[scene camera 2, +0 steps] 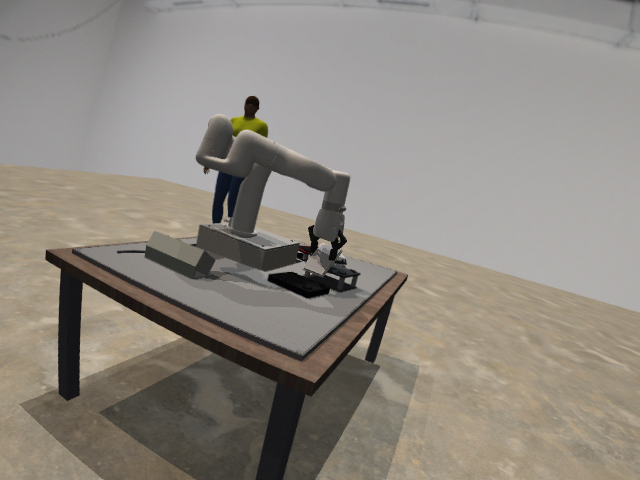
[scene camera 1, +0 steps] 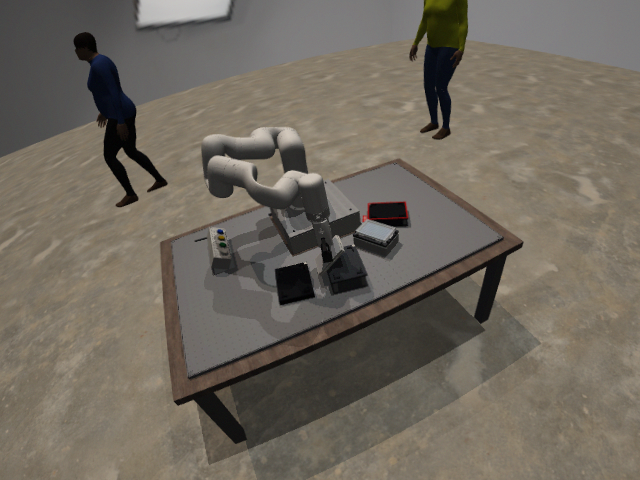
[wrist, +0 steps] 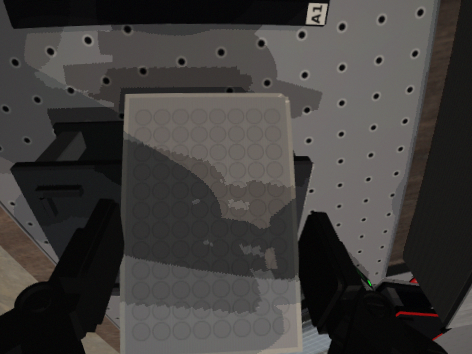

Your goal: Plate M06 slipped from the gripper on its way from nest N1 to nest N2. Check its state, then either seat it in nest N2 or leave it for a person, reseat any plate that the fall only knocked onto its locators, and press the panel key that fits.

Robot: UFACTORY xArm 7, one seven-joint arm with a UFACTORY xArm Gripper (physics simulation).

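Places are measured from the arm's base along level axes (x ahead, y left, z up), in metres.
Pixels of known places: gripper, fingertip midpoint: (scene camera 2: pixel 322 256) (scene camera 1: pixel 327 252) (wrist: pixel 214 229); arm's base, link origin: (scene camera 2: pixel 241 231) (scene camera 1: pixel 302 203).
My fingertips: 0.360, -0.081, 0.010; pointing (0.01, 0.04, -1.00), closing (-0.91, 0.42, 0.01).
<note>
Ahead of a thing's pixels: the offset from my fingertips to its top centre, as dx, dy, dz. "pt": to the spot under its first point.
My gripper (scene camera 1: pixel 329 251) (scene camera 2: pixel 326 249) (wrist: pixel 214 229) is shut on a pale, translucent well plate (scene camera 1: pixel 337 245) (scene camera 2: pixel 319 263) (wrist: pixel 210 168), its black fingers on the two long sides. The plate hangs tilted, a little above the table, between a flat black nest {-0.022, -0.135, -0.065} (scene camera 1: pixel 294 283) (scene camera 2: pixel 298 284) and a raised black nest {+0.041, +0.038, -0.029} (scene camera 1: pixel 348 274) (scene camera 2: pixel 343 275). In the wrist view the plate's rows of round wells look whole, and a black block labelled A1 {pt -0.020, -0.079, -0.071} (wrist: pixel 199 10) lies at the top edge. The grey key panel {-0.361, -0.318, -0.009} (scene camera 1: pixel 221 245) (scene camera 2: pixel 175 253) with blue, yellow and green keys stands at the left.
Another nest holds a light plate {-0.027, +0.222, -0.021} (scene camera 1: pixel 376 231), with a red-rimmed black tray {-0.133, +0.358, -0.047} (scene camera 1: pixel 388 210) behind it. The arm's grey base (scene camera 1: pixel 339 211) (scene camera 2: pixel 247 245) sits mid-table. One person in blue (scene camera 1: pixel 113 110) and one in yellow-green (scene camera 1: pixel 442 62) (scene camera 2: pixel 246 125) stand beyond the table (scene camera 1: pixel 347 329).
</note>
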